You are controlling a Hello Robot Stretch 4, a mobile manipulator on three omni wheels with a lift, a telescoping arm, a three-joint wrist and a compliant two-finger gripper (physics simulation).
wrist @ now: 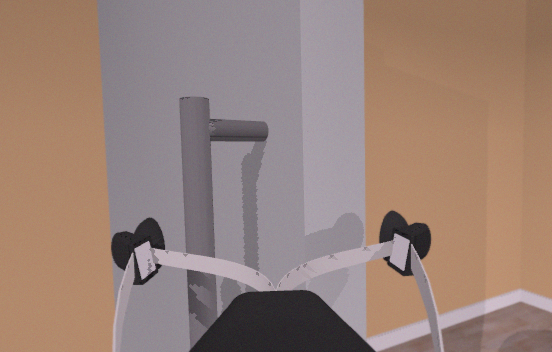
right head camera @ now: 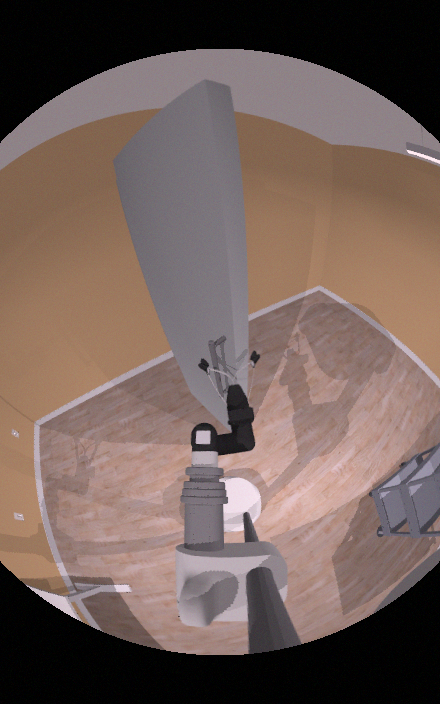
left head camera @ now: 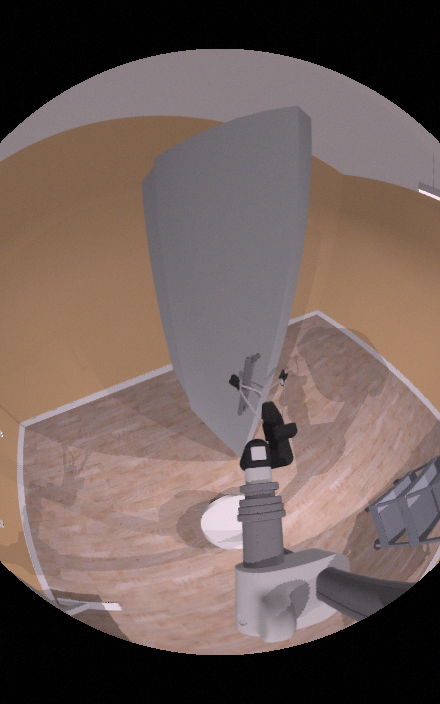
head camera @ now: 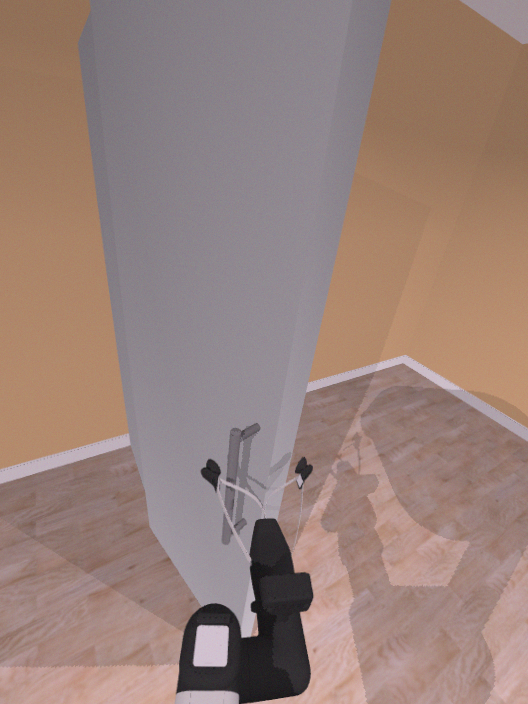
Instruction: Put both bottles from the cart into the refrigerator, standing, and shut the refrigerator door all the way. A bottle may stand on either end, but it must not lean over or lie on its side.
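Places are measured from the robot's base along level axes (x ahead, y left, z up), in centimetres.
Where they show: gripper, fingertip midpoint: (wrist: 272,235) (right head camera: 228,355) (left head camera: 257,373) (head camera: 257,460); robot's base, origin of the base link: (right head camera: 231,502) (left head camera: 231,520).
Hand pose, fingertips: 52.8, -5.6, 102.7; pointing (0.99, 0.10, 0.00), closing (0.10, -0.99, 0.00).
Each offset is from my fingertips to the top centre of the thing, as dx, dy, dz. "*": to the spot under its first point.
The tall grey refrigerator (head camera: 215,227) (left head camera: 223,233) (right head camera: 176,233) (wrist: 145,150) stands ahead, its handle face towards me and a narrower side face at right. I cannot tell whether the door is ajar; its inside does not show. The vertical bar handle @[* -3.3, +4.9, +5.1] (head camera: 232,454) (left head camera: 248,369) (right head camera: 211,353) (wrist: 195,165) is low on the face. My gripper (head camera: 257,471) (left head camera: 259,378) (right head camera: 229,361) (wrist: 272,235) is open and empty. In the wrist view the handle shows between the fingers, nearer the left one; the right finger shows past the refrigerator's right edge. The bottles do not show.
Part of a blue-grey cart @[* -87.3, -105.1, -53.0] (left head camera: 410,519) (right head camera: 409,511) shows at the right. A white round disc (left head camera: 220,521) (right head camera: 242,501) lies at floor level below the arm. Orange-brown walls with white skirting stand behind and beside the refrigerator.
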